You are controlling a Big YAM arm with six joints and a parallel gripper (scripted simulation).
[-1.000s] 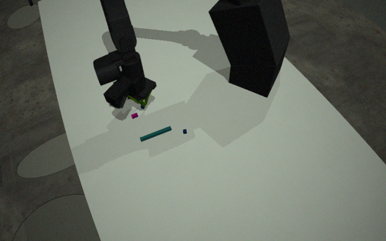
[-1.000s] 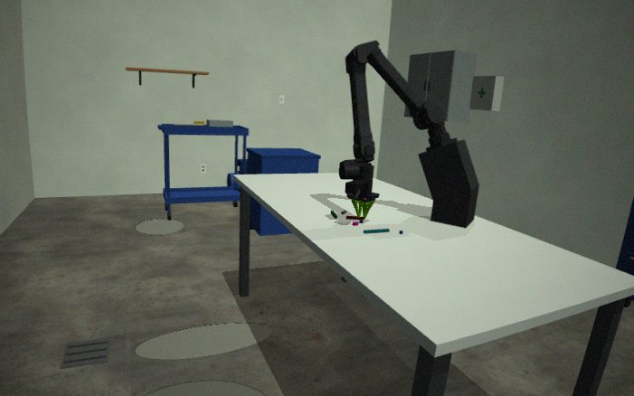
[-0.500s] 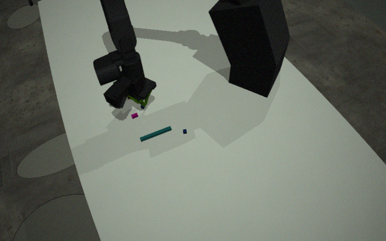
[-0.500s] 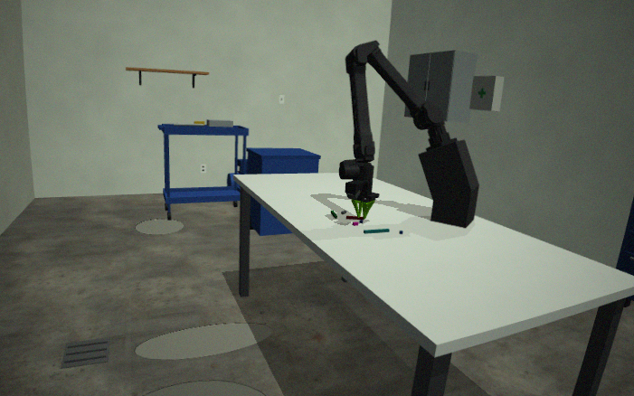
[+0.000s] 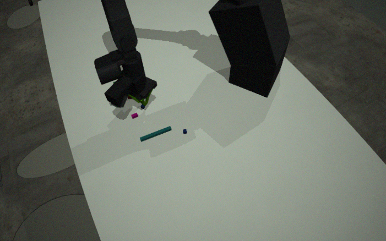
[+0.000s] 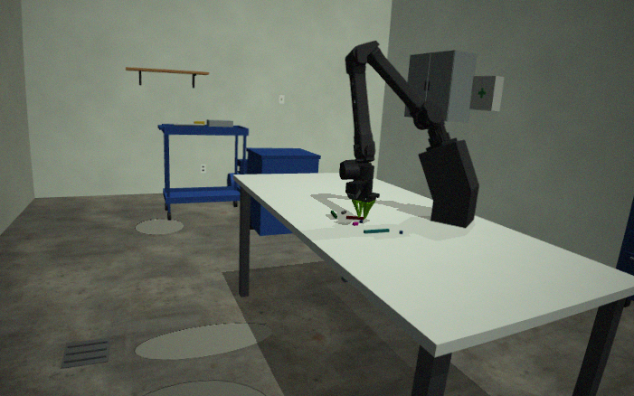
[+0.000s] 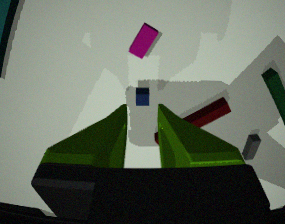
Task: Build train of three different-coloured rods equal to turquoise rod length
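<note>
Now: hand 4 cm short of the magenta rod, 3 cm to the right of it and 2 cm above it. From my hand the other things lie so: green rod: 11 cm to the right, 7 cm ahead, 2 cm below; then turquoise rod: 12 cm to the left, 2 cm below; then red rod: 5 cm to the right, 2 cm below, 1 cm ahead.
</note>
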